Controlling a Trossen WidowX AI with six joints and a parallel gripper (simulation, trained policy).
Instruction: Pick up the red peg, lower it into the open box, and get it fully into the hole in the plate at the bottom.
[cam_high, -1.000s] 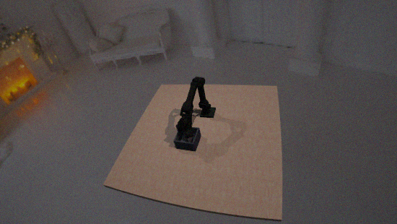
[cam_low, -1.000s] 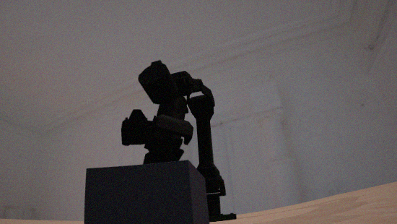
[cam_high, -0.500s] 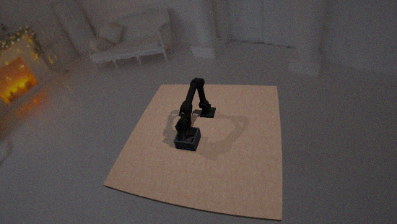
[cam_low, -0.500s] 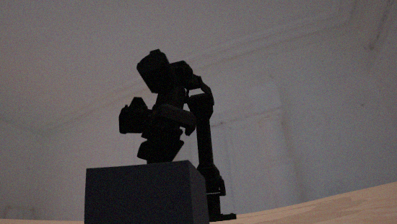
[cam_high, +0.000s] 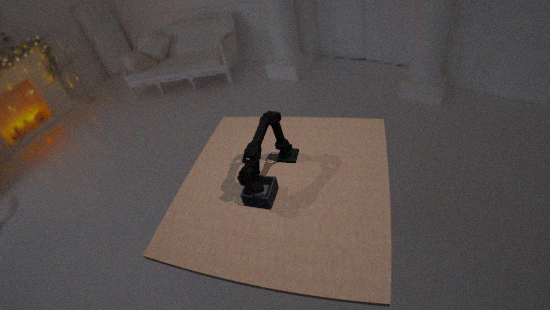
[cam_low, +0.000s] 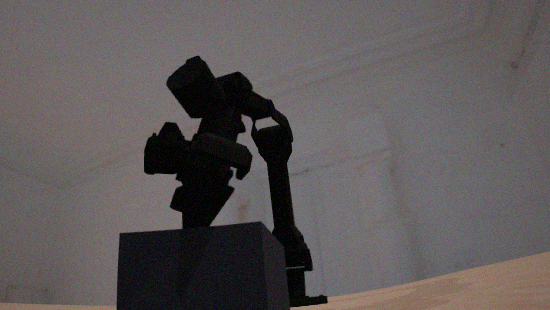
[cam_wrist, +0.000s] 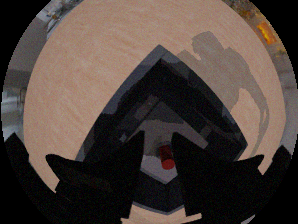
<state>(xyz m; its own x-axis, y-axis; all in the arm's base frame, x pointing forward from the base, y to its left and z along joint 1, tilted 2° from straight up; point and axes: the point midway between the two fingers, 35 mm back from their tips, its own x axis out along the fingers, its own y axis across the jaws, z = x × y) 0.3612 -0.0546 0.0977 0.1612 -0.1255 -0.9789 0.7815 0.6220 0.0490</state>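
Right now the red peg is 30 mm behind my gripper tip, 20 mm to the left of it and 40 mm below it. Round my gripper tip: grey plate 30 mm behind, 20 mm to the left, 40 mm below; dark box 30 mm behind, 20 mm to the left, 60 mm below.
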